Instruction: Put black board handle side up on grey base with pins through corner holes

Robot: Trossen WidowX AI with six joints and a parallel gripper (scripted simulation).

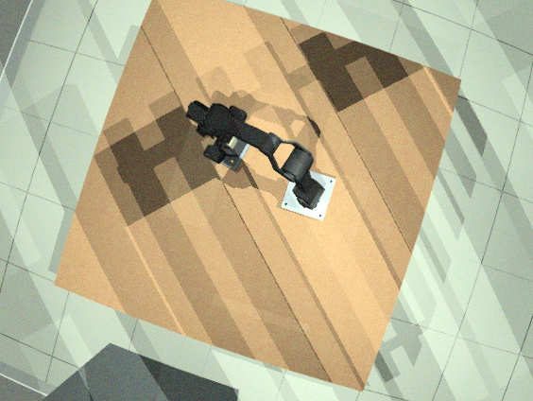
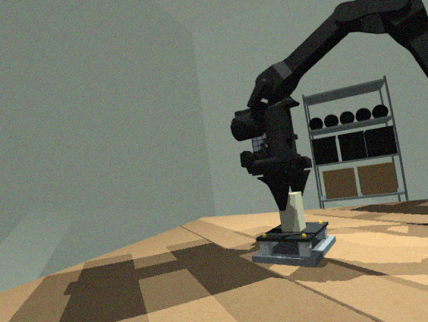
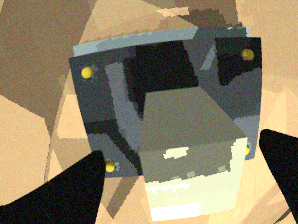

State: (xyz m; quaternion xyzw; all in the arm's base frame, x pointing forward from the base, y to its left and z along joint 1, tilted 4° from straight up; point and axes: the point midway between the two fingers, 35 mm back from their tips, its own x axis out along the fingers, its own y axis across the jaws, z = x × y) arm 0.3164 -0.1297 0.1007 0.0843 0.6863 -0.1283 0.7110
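Right now my gripper tip is 3 cm above the black board. The rest, counted from my gripper tip: grey base 9 cm below.
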